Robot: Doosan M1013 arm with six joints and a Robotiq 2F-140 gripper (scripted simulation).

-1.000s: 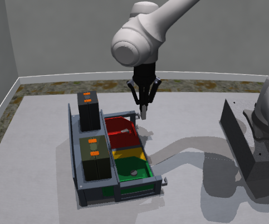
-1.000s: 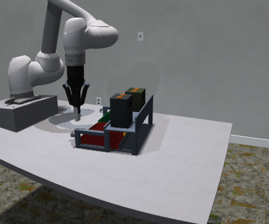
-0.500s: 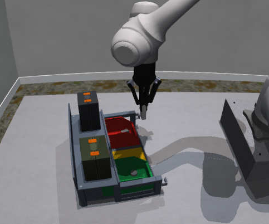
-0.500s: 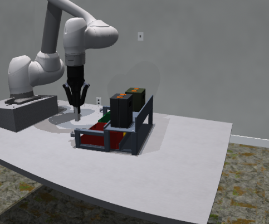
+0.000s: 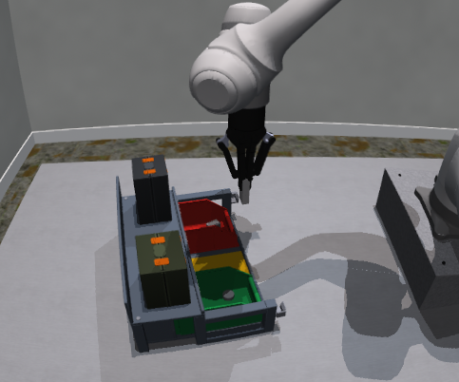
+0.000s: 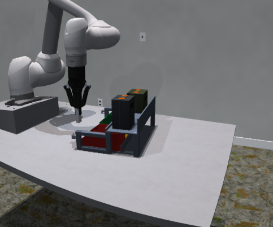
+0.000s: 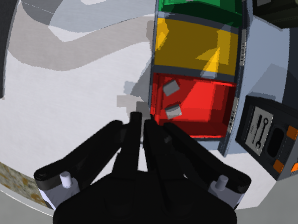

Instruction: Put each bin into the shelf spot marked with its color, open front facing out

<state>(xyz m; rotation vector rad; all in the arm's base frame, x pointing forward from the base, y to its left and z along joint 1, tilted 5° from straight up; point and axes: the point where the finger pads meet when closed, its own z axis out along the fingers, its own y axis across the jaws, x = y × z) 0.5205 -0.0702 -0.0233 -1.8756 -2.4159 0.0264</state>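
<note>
My gripper is now 11 cm short of the red bin, 3 cm to the right of it and 9 cm above it. The rest, counted from my hand: green bin 5 cm ahead, 25 cm to the left, 9 cm below.
</note>
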